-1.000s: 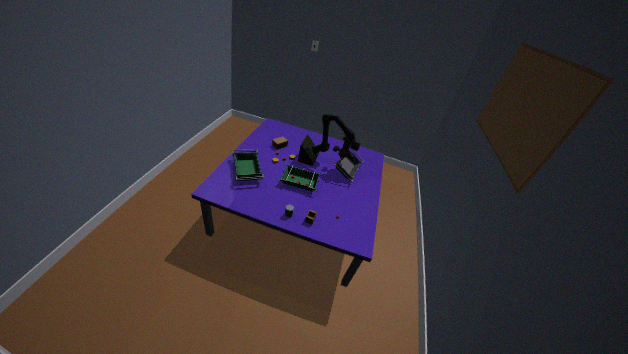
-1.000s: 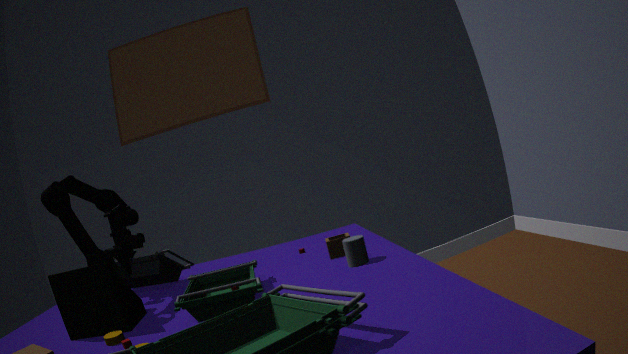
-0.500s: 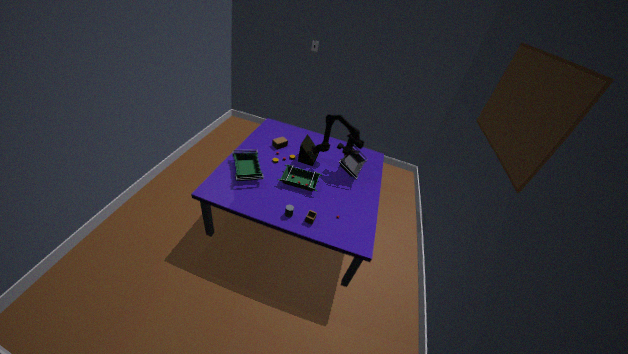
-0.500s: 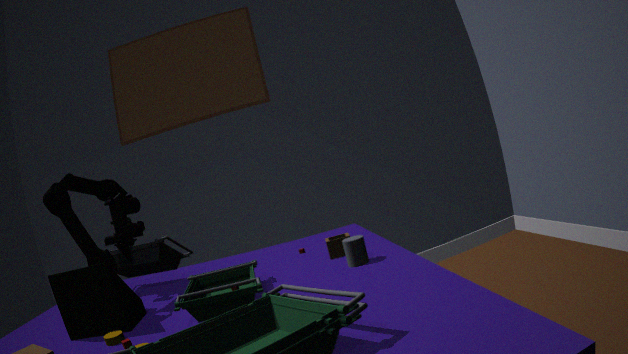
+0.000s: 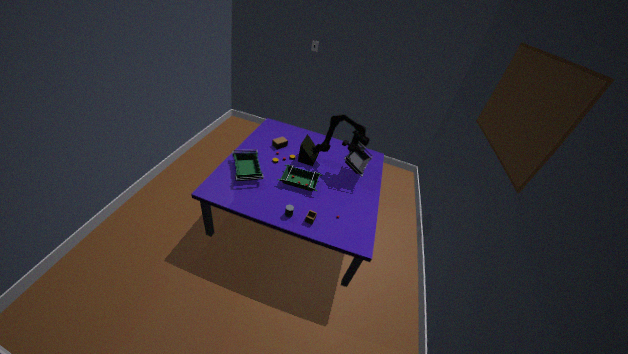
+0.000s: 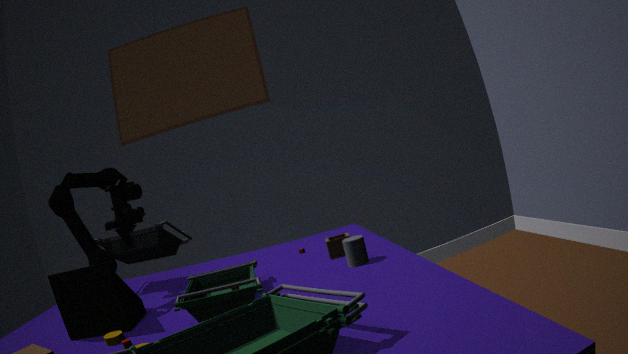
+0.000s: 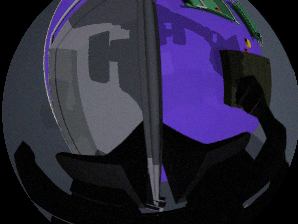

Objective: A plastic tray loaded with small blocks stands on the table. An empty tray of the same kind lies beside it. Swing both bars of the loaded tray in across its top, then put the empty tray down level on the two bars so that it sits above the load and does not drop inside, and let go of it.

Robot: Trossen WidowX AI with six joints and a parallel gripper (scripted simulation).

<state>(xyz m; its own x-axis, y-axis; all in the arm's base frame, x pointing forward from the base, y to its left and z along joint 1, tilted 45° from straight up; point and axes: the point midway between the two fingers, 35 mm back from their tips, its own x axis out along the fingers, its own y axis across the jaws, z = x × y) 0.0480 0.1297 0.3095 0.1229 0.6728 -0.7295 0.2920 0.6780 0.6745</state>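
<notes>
The grey tray is 8 cm to the left of my gripper tip and 2 cm ahead of it. The rest, counted from my gripper tip: tan block (63 cm to the right, 14 cm below, 13 cm behind); red block (58 cm ahead, 16 cm below, 2 cm to the right).
</notes>
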